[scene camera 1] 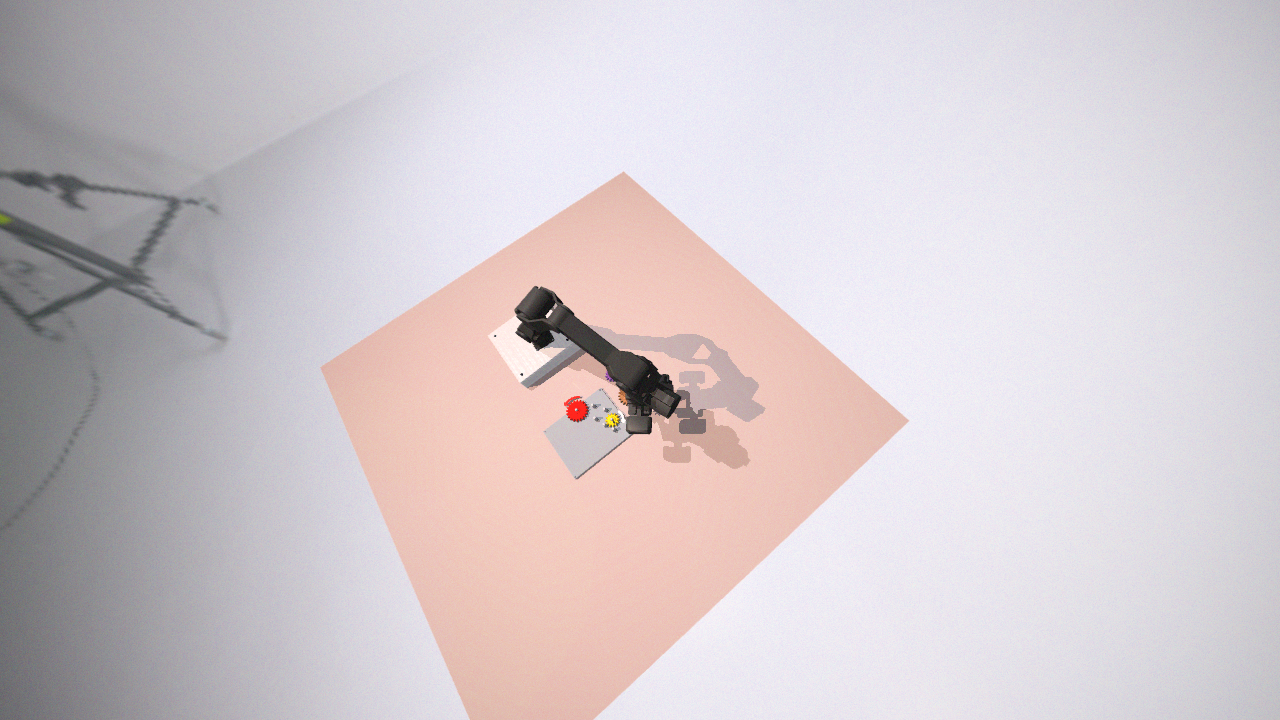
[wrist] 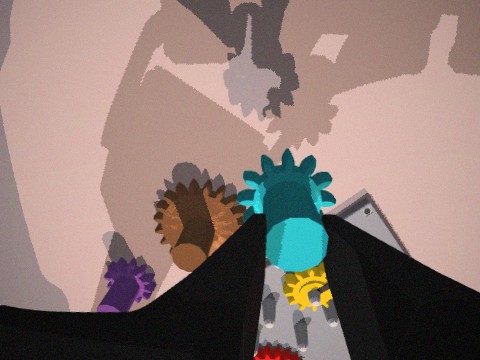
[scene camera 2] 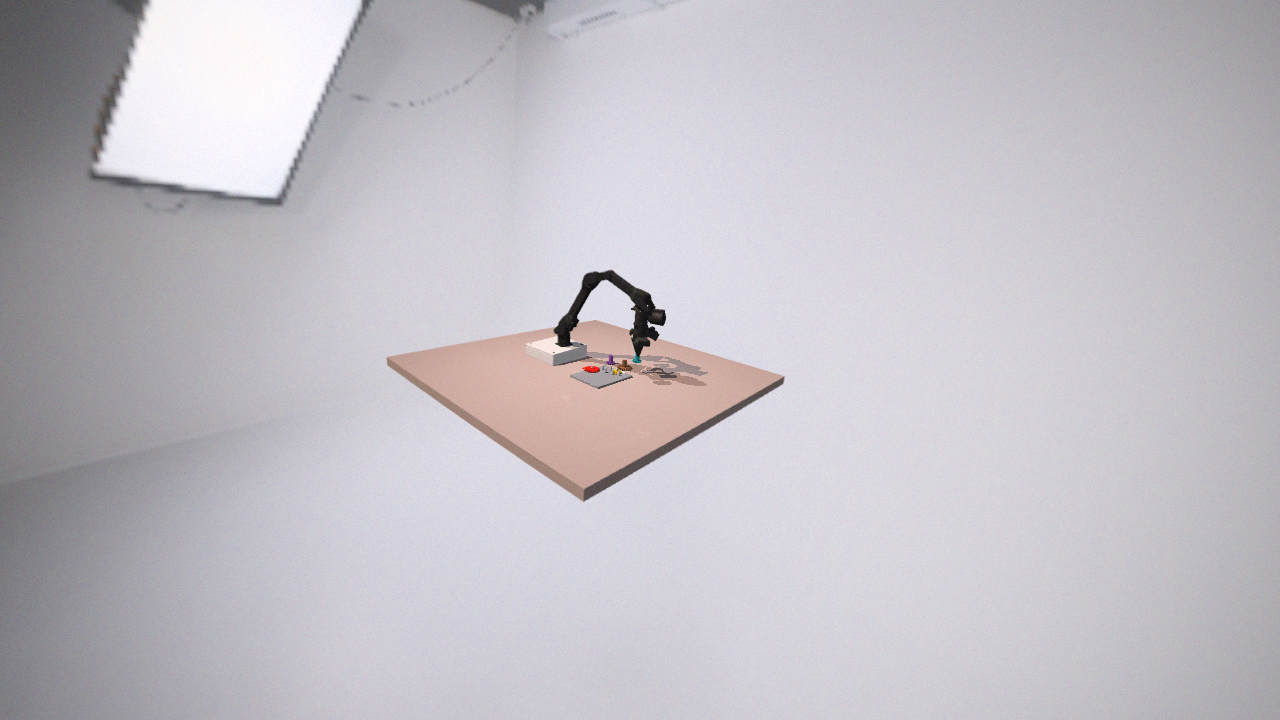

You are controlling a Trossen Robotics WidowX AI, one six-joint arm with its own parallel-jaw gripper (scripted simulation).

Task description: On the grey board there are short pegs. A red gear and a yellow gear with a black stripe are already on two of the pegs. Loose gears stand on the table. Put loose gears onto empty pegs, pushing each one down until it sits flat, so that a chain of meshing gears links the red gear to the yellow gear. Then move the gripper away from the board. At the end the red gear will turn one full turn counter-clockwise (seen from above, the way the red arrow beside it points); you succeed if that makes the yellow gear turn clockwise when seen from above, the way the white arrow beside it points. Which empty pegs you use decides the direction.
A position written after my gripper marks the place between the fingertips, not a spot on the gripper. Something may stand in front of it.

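Observation:
A brown gear (wrist: 196, 222) is there for me to see, and so is a purple gear (wrist: 127, 282). As for the teal gear (wrist: 290, 197), my gripper (scene camera 1: 642, 404) holds it. I see my gripper (wrist: 292, 225) in the wrist view too.

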